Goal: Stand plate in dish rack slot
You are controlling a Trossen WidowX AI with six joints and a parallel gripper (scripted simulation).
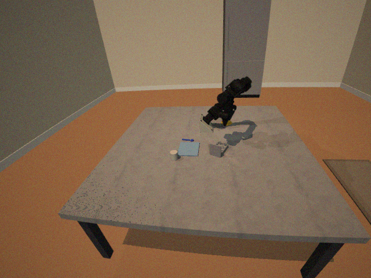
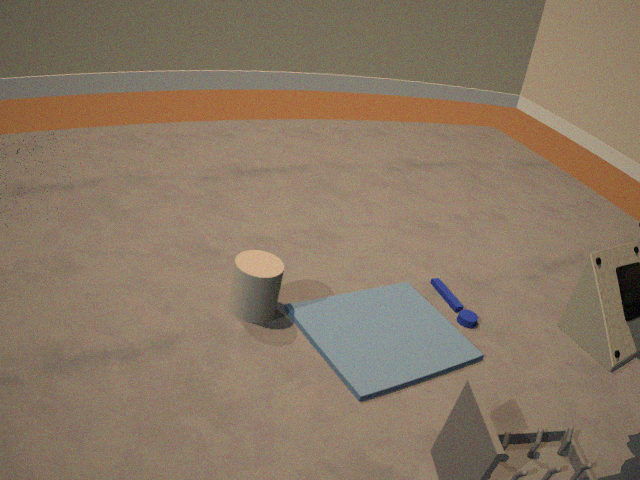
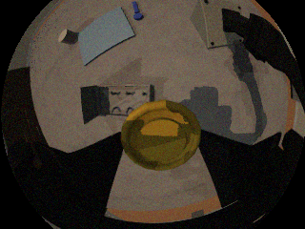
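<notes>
Right now my gripper tip is 120 mm above the grey dish rack, 80 mm short of it and 40 mm to the left of it. Round my gripper tip: light blue mat (240 mm to the right, 140 mm below, 70 mm ahead); then small blue spoon (250 mm to the right, 140 mm below, 30 mm behind); then yellow plate (10 mm above).
</notes>
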